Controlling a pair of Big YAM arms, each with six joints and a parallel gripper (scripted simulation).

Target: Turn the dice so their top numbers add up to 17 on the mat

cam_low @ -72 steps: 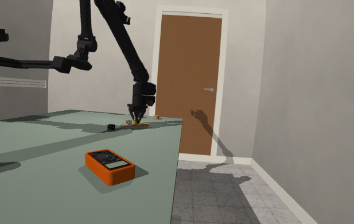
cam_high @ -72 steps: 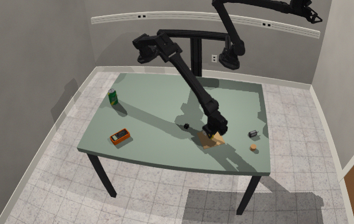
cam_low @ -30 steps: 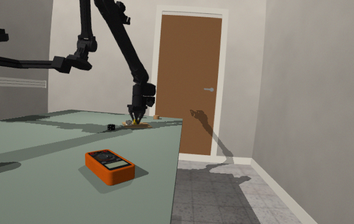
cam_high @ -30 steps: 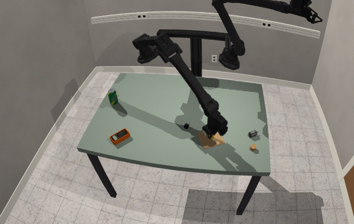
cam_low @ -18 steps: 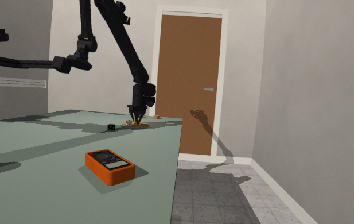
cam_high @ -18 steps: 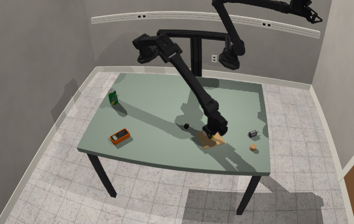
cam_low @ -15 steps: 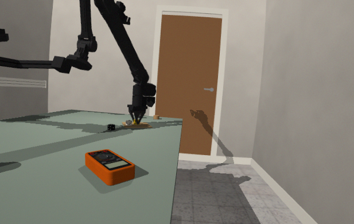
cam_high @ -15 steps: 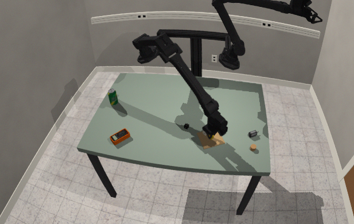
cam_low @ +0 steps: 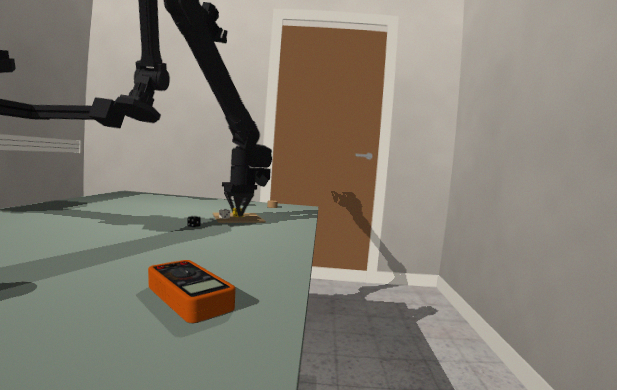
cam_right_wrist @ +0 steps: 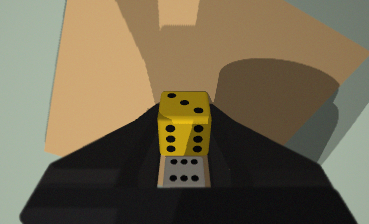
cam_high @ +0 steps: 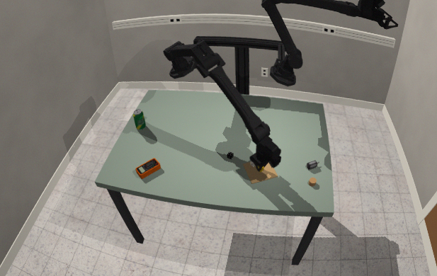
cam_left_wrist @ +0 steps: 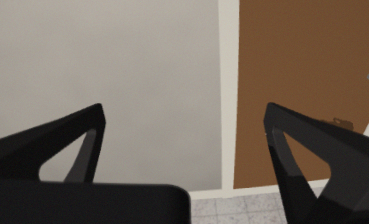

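My right gripper is now right at the yellow die. Also, from my right hand: black die 70 mm behind, 160 mm to the right; tan mat 10 mm below; white die 30 mm behind, 40 mm to the right.
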